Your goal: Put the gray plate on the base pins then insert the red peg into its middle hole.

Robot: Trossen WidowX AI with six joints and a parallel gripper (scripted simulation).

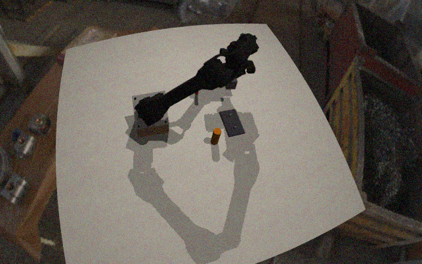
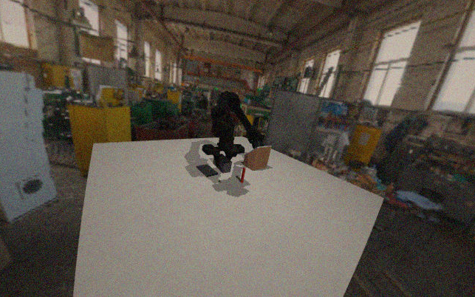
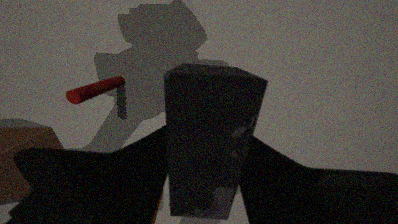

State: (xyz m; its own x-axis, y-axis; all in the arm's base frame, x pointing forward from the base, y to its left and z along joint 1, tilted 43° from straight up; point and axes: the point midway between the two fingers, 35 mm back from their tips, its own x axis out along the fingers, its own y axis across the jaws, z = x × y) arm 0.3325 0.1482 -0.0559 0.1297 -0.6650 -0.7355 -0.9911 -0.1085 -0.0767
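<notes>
My gripper tip is now 150 mm to the left of the gray base, 90 mm above it and 10 mm short of it. From my gripper tip the other things lie so: orange cylinder: 230 mm to the right, 80 mm behind, 60 mm below; then gray plate: 30 mm above; then red peg: 120 mm behind, 60 mm below, 10 mm to the left.
</notes>
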